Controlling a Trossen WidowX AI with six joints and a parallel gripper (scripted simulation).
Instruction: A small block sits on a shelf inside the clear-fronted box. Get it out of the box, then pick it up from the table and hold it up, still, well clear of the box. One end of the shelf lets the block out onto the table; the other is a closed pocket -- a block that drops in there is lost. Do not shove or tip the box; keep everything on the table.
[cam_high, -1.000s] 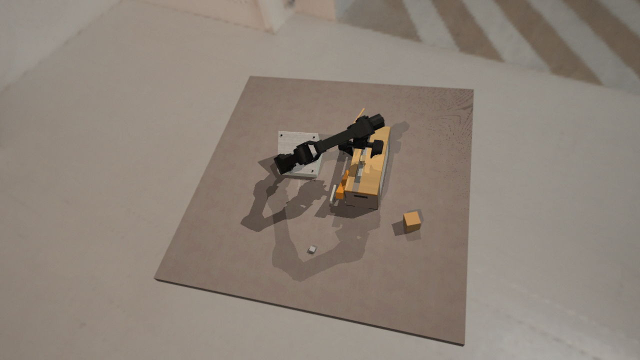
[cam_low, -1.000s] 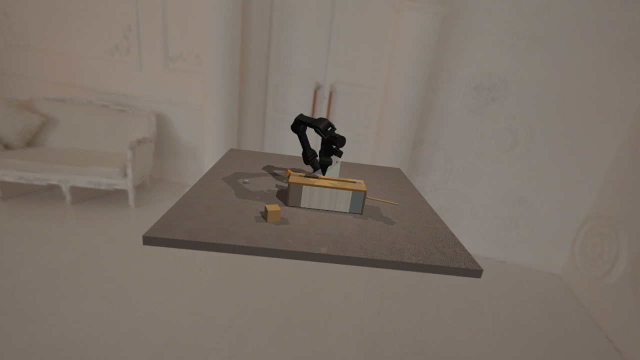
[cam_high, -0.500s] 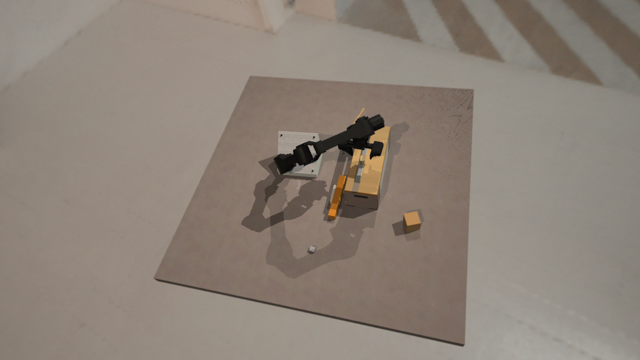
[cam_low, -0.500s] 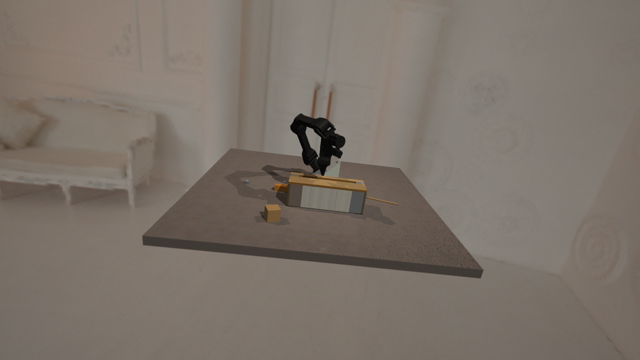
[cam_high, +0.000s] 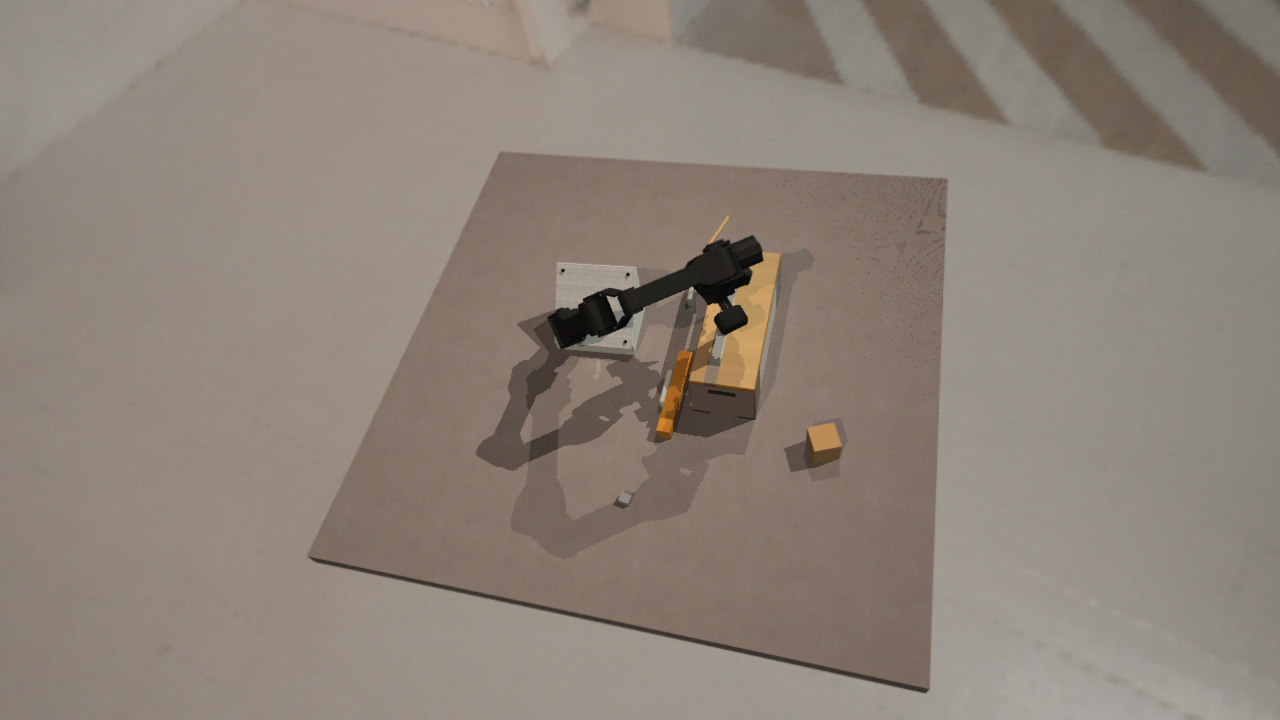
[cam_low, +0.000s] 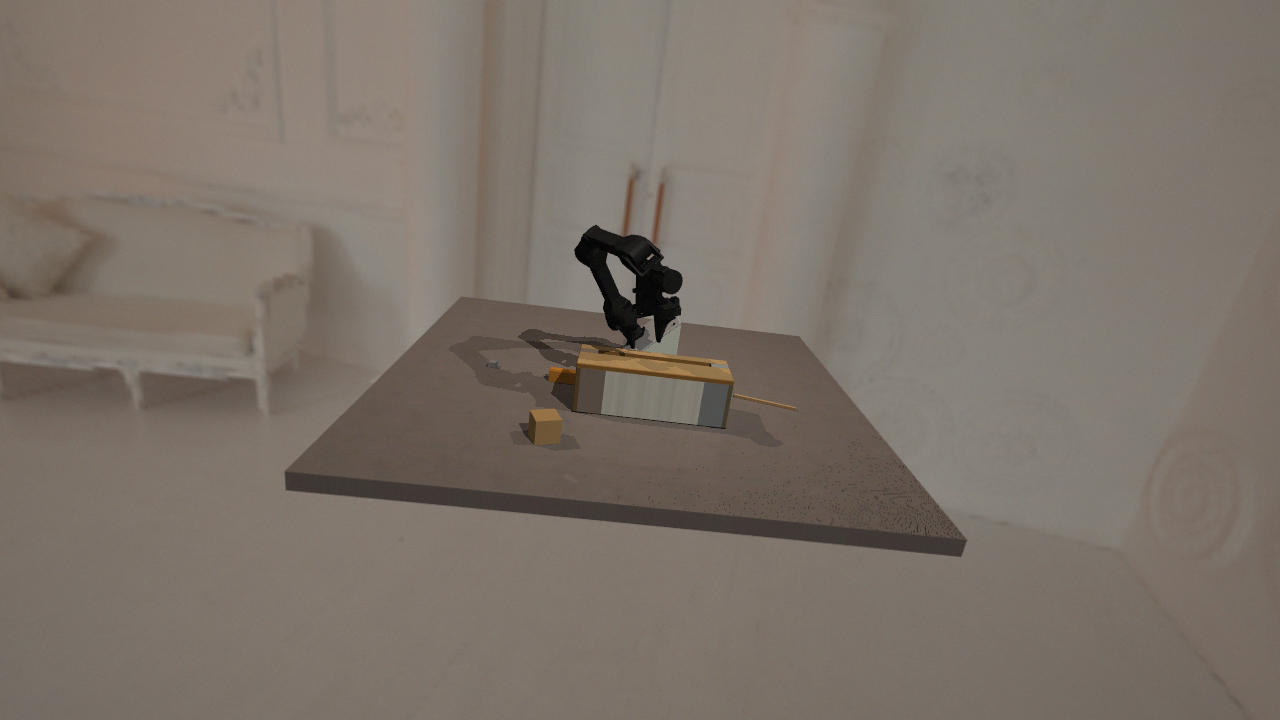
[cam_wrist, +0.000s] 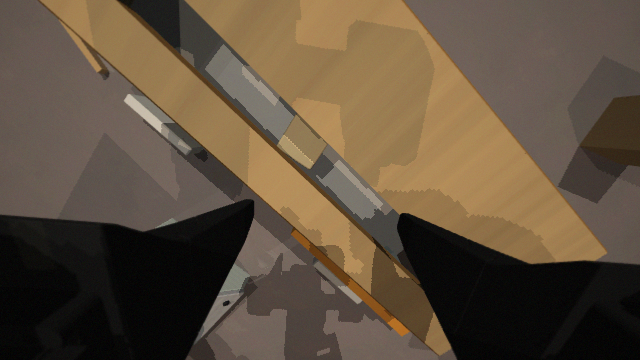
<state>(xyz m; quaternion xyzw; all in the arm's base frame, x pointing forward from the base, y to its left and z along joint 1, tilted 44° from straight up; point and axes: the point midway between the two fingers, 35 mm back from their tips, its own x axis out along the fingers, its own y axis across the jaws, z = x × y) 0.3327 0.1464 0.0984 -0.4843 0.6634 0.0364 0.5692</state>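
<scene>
The wooden box is 90 mm below my gripper tip and 30 mm to the left of it. Also, from my gripper tip: orange bar (140 mm to the right, 140 mm below, 70 mm behind); orange cube (280 mm ahead, 190 mm to the right, 130 mm below); thin wooden stick (350 mm to the left, 150 mm below, 120 mm behind).
</scene>
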